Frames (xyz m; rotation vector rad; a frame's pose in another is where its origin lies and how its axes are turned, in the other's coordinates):
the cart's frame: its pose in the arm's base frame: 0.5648 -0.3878 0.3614 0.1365 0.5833 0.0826
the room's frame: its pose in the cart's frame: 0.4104 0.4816 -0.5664 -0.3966 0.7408 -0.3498
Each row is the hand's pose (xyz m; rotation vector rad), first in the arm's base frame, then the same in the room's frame.
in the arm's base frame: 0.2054 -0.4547 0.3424 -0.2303 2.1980 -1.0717
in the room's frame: -0.4565 -0.7509 -0.3792 0.4355 1.1188 -0.4280
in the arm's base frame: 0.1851 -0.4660 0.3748 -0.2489 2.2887 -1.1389
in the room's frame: -0.4883 -0.7694 -0.3945 0.4291 1.2275 -0.4639
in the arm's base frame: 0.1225 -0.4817 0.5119 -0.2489 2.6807 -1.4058
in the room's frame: -0.6262 -0.8213 -0.4297 0.4270 1.6939 -0.5578
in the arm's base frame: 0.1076 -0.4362 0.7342 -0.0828 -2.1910 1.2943
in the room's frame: -0.8475 -0.8530 -0.3880 0.6021 2.4217 -0.5840
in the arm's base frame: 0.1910 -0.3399 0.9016 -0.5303 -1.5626 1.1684
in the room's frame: -1.0070 -0.8338 -0.2522 -1.0417 -2.8531 0.4546
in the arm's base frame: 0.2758 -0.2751 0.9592 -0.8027 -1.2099 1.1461
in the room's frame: -1.0562 -0.8064 -0.1448 -1.2101 -2.4557 0.2940
